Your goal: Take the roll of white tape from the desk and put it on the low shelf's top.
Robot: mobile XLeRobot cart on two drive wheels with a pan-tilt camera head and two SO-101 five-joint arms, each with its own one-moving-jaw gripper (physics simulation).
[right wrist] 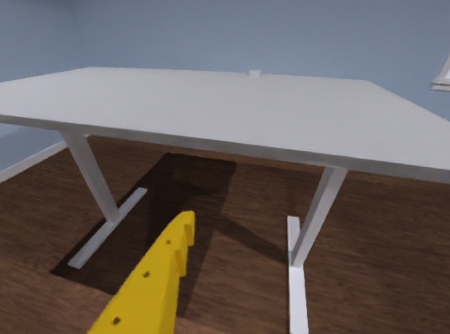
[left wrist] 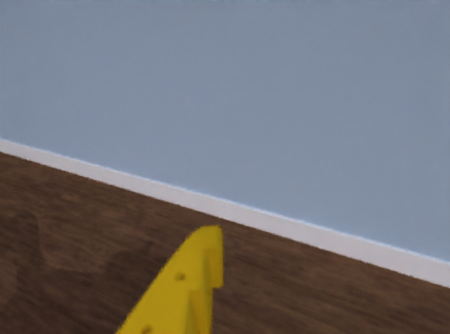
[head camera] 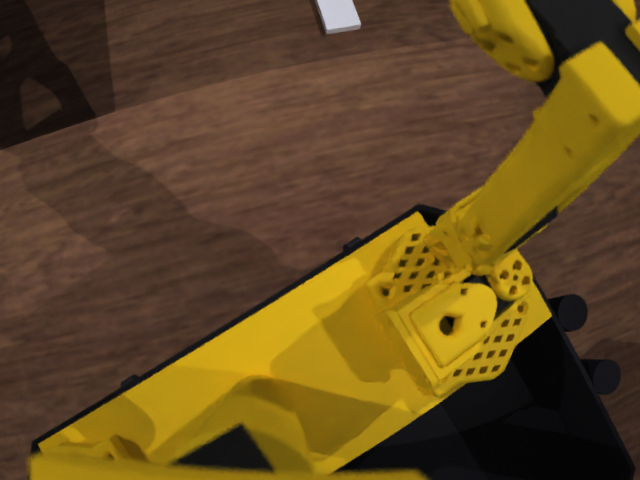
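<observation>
The white desk stands ahead in the right wrist view, its top stretching across the picture. A small white thing shows at its far edge; it is too small to tell whether it is the roll of tape. The low shelf does not show in these views. My right gripper is open and empty, with one notched jaw in view, in front of the desk. My left gripper is open and empty, with one jaw in view against the floor and wall.
The desk's legs stand on long white feet on the wood floor. In the head view, a white bar lies on the floor beyond my yellow and black cart. A blue wall with white skirting shows in the left wrist view.
</observation>
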